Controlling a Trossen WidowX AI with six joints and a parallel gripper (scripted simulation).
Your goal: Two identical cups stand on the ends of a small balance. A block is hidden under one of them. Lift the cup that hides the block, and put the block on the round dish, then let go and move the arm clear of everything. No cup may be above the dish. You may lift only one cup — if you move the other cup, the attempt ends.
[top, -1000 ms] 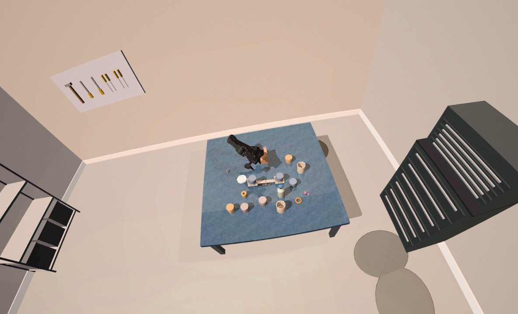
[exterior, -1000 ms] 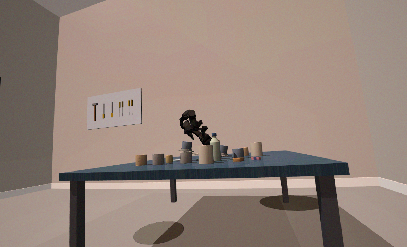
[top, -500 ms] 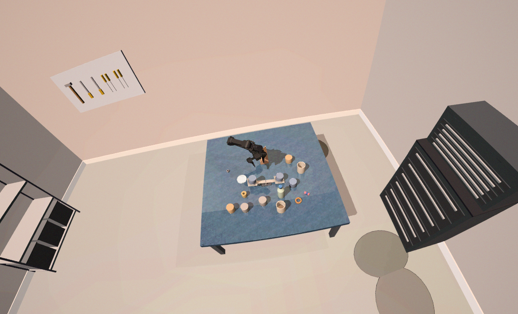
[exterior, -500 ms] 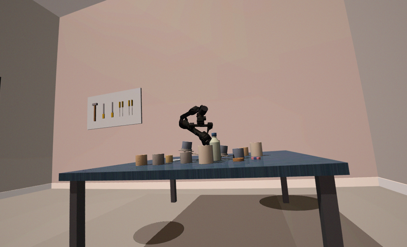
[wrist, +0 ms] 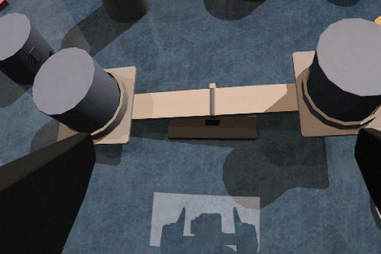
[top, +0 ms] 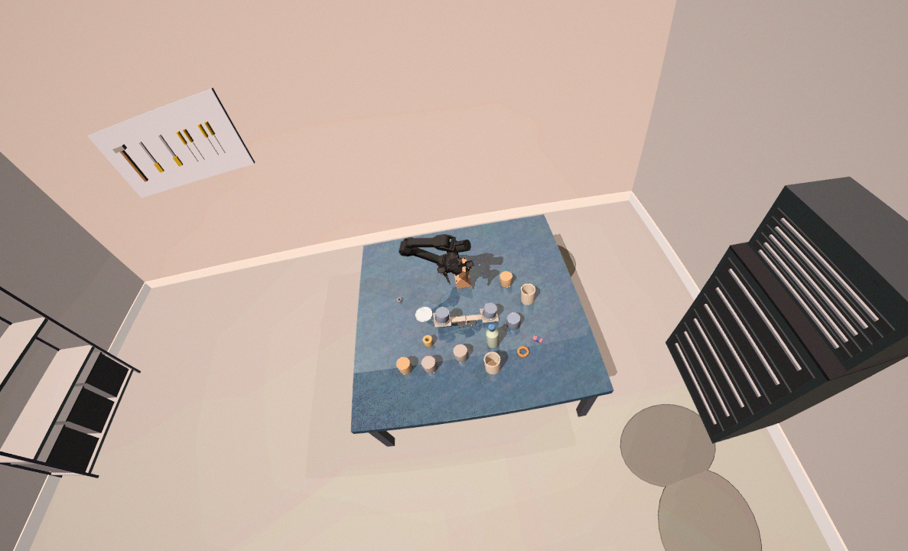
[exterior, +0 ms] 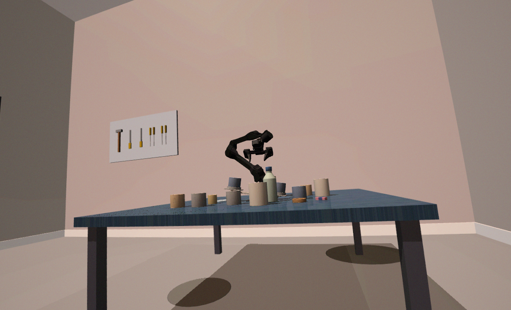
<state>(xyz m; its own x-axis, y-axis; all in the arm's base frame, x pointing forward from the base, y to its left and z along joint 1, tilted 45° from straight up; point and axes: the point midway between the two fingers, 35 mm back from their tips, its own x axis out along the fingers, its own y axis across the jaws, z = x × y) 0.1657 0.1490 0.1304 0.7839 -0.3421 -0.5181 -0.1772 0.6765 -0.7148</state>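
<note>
Now: the block 70 mm ahead of my gripper tip, 150 mm to the left of it and 190 mm below it. Also, from my gripper tip: white round dish (30 mm ahead, 230 mm to the right, 230 mm below); pale bottle (240 mm ahead, 160 mm to the left, 120 mm below); pink eraser (230 mm ahead, 390 mm to the left, 230 mm below).
</note>
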